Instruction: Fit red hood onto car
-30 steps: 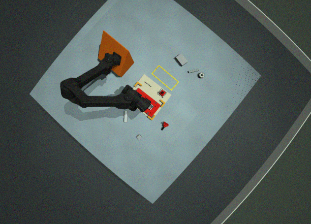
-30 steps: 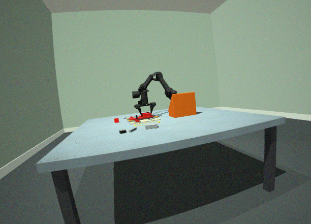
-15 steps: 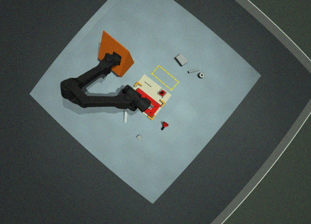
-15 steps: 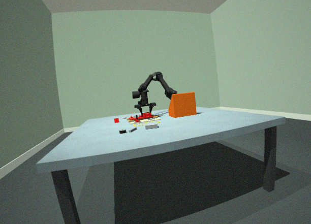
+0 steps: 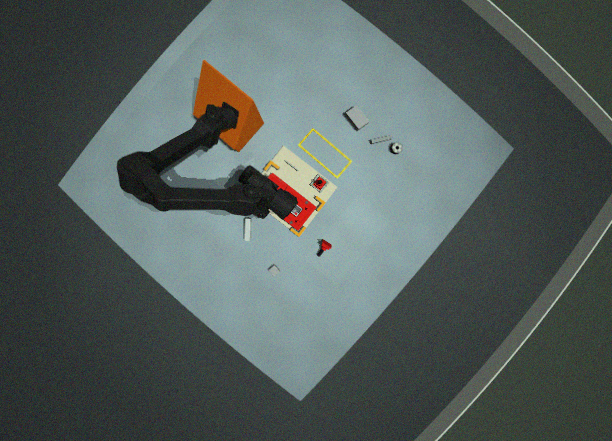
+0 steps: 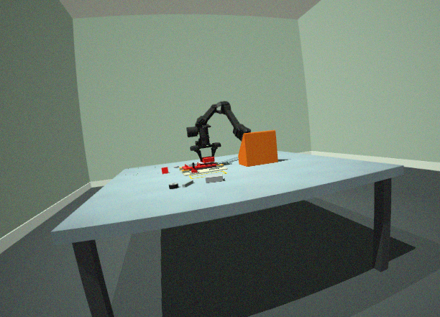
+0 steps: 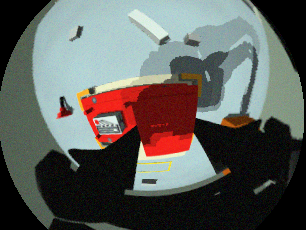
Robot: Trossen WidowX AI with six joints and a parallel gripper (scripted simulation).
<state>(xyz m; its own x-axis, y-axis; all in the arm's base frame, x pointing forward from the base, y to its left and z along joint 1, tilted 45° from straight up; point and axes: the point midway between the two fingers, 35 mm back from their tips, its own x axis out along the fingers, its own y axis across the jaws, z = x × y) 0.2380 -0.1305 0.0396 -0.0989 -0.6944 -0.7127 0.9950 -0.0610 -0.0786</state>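
Right now my gripper tip is 100 mm short of the grey engine block and 20 mm above it. Round my gripper tip: hood (10 mm above); wheel (270 mm ahead, 400 mm to the left, 40 mm below); grey rod (210 mm ahead, 390 mm to the left, 40 mm below).
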